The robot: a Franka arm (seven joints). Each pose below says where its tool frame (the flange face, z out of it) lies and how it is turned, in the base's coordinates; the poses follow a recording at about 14 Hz.
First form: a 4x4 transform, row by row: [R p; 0 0 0 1], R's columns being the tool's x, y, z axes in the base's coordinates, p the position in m. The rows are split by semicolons.
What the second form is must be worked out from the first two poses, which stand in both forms.
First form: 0.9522, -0.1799, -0.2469, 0.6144; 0.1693, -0.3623, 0.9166, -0.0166; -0.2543, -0.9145, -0.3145, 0.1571; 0, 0, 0, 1
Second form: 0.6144, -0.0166, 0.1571, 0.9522, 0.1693, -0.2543, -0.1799, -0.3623, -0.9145
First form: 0.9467, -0.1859, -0.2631, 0.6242; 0.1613, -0.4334, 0.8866, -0.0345; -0.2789, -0.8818, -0.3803, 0.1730; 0, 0, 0, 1
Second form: 0.6242, -0.0345, 0.1730, 0.9467, 0.1613, -0.2789, -0.1859, -0.4334, -0.8818
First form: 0.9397, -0.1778, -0.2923, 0.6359; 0.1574, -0.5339, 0.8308, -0.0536; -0.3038, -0.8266, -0.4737, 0.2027; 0, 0, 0, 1
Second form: 0.6359, -0.0536, 0.2027, 0.9397, 0.1574, -0.3038, -0.1778, -0.5339, -0.8266
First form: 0.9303, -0.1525, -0.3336, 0.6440; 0.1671, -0.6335, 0.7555, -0.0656; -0.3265, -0.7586, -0.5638, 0.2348; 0, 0, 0, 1
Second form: 0.6440, -0.0656, 0.2348, 0.9303, 0.1671, -0.3265, -0.1525, -0.6335, -0.7586
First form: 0.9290, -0.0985, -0.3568, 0.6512; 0.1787, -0.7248, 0.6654, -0.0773; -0.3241, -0.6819, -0.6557, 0.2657; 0, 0, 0, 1
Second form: 0.6512, -0.0773, 0.2657, 0.9290, 0.1787, -0.3241, -0.0985, -0.7248, -0.6819
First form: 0.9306, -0.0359, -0.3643, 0.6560; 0.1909, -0.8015, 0.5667, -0.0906; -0.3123, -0.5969, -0.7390, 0.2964; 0, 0, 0, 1
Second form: 0.6560, -0.0906, 0.2964, 0.9306, 0.1909, -0.3123, -0.0359, -0.8015, -0.5969
